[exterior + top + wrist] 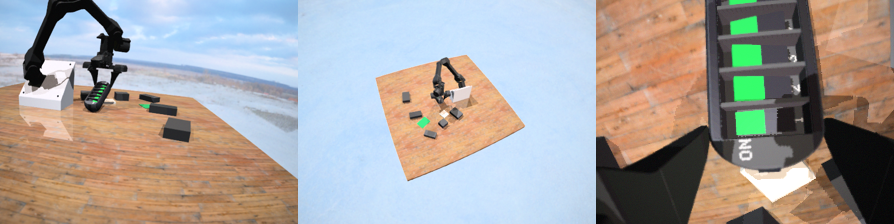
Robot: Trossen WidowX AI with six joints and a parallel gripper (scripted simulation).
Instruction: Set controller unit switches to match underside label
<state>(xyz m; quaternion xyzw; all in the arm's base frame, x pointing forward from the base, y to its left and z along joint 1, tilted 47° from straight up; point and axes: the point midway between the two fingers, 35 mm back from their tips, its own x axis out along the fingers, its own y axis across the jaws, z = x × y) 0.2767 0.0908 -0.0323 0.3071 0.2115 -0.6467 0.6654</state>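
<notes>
Now: the white tile 10 mm behind my gripper tip, 120 mm to the left of it and 90 mm below it. From my gripper tip the other things lie so: green tile: 210 mm ahead, 150 mm to the left, 90 mm below; then dark block: 310 mm ahead, 200 mm to the right, 70 mm below.
</notes>
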